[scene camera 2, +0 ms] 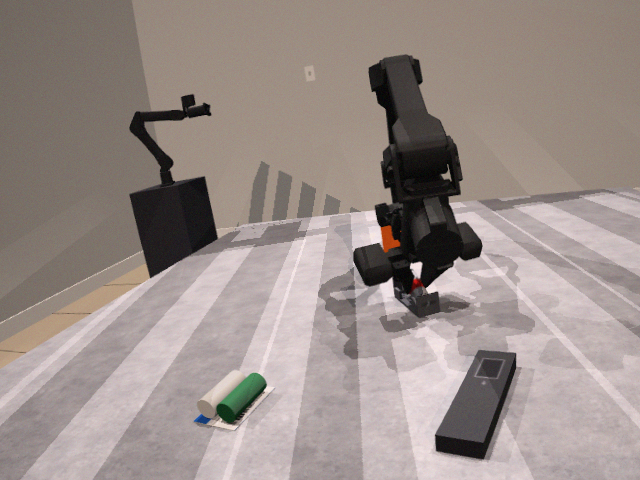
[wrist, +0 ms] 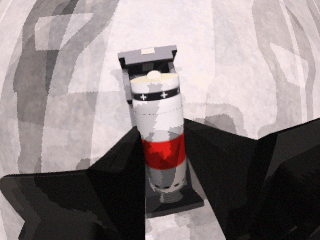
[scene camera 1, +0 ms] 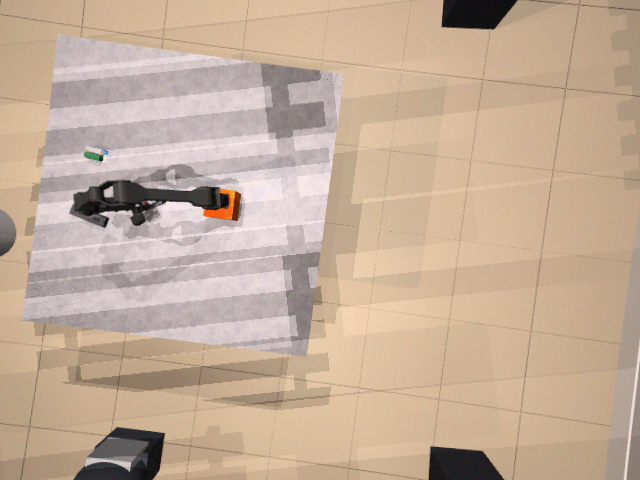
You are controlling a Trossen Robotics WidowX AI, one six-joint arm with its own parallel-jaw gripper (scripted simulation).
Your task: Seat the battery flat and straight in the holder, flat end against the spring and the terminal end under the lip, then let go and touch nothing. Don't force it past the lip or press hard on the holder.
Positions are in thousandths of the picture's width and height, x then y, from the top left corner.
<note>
I see my gripper (scene camera 2: 648, 605), a battery (wrist: 492, 423) and a black remote (scene camera 2: 730, 893).
My gripper shows as well in the wrist view (wrist: 498, 540).
</note>
